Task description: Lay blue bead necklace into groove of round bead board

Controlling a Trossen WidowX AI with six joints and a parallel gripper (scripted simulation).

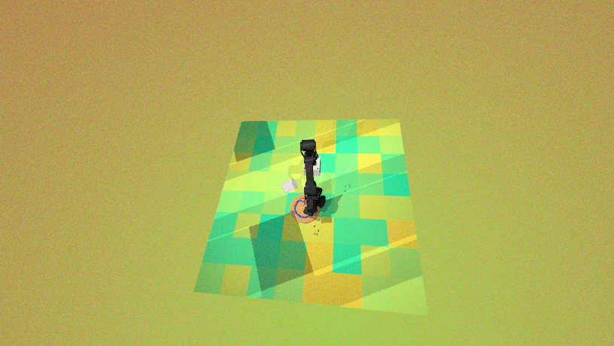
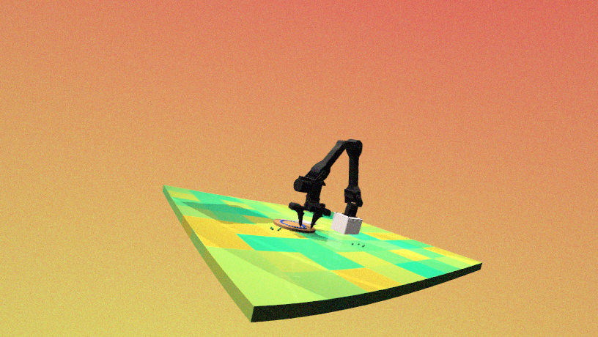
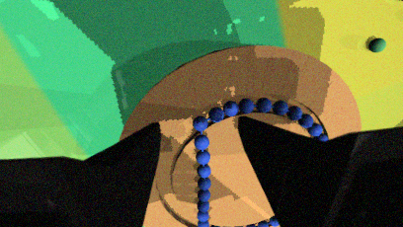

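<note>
Right now the round bead board is 10 mm ahead of my gripper tip, 60 mm to the right of it and 10 mm below it. The rest, counted from my gripper tip: flat grey piece 160 mm behind, 170 mm to the right, 20 mm below.
</note>
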